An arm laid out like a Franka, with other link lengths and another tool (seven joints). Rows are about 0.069 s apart.
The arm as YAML. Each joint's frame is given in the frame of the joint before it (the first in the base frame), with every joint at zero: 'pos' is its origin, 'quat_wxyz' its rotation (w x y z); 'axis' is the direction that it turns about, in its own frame. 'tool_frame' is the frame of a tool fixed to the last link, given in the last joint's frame.
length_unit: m
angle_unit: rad
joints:
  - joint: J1
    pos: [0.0, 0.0, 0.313]
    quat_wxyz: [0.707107, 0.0, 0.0, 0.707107]
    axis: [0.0, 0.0, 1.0]
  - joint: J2
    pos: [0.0, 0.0, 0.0]
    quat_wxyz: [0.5, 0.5, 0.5, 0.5]
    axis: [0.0, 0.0, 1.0]
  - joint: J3
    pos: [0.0, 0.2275, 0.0]
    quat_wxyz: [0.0, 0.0, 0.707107, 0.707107]
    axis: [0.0, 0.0, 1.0]
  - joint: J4
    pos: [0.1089, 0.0, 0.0]
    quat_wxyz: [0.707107, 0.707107, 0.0, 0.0]
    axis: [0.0, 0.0, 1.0]
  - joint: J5
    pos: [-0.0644, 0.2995, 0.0]
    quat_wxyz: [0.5, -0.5, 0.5, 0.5]
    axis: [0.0, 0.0, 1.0]
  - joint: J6
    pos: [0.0, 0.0, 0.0]
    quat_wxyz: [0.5, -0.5, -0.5, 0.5]
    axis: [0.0, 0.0, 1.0]
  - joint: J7
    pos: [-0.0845, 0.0, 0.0]
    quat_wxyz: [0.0, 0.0, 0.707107, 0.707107]
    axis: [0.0, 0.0, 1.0]
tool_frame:
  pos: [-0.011, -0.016, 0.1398]
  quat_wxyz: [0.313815, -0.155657, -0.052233, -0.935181]
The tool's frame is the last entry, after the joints.
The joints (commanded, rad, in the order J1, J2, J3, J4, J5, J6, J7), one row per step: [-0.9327 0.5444 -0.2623 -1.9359 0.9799 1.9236 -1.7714]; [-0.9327 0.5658 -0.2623 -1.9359 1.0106 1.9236 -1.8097]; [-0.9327 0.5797 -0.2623 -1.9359 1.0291 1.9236 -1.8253]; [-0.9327 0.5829 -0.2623 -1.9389 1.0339 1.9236 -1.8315]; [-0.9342 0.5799 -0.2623 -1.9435 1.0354 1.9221 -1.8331]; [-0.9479 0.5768 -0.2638 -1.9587 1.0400 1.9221 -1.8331]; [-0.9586 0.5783 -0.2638 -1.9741 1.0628 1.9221 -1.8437]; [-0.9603 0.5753 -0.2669 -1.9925 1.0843 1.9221 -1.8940]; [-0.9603 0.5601 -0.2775 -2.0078 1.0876 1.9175 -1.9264]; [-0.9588 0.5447 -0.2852 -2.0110 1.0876 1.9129 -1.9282]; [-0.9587 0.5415 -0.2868 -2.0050 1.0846 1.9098 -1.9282]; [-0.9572 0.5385 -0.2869 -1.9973 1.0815 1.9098 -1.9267]
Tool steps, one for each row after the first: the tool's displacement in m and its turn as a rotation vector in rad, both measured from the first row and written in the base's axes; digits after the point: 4 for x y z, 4 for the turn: [-0.0001 0.0023 -0.0092 0.0002 -0.0233 0.0025]; [-0.0002 0.0039 -0.0151 0.0049 -0.0332 -0.0016]; [-0.0007 0.0052 -0.0172 0.0072 -0.0357 -0.0017]; [-0.0015 0.0058 -0.0168 0.0094 -0.0379 -0.0033]; [-0.0093 0.0061 -0.0188 0.0204 -0.0359 -0.0244]; [-0.0142 0.0077 -0.0224 0.0317 -0.0471 -0.0488]; [-0.0173 0.0104 -0.0252 0.0171 -0.0753 -0.0399]; [-0.0221 0.0101 -0.0218 -0.0004 -0.0923 -0.0301]; [-0.0232 0.0074 -0.0153 -0.0101 -0.0998 -0.0321]; [-0.0226 0.0052 -0.0124 -0.0164 -0.1030 -0.0284]; [-0.0207 0.0028 -0.0093 -0.0251 -0.1051 -0.0239]
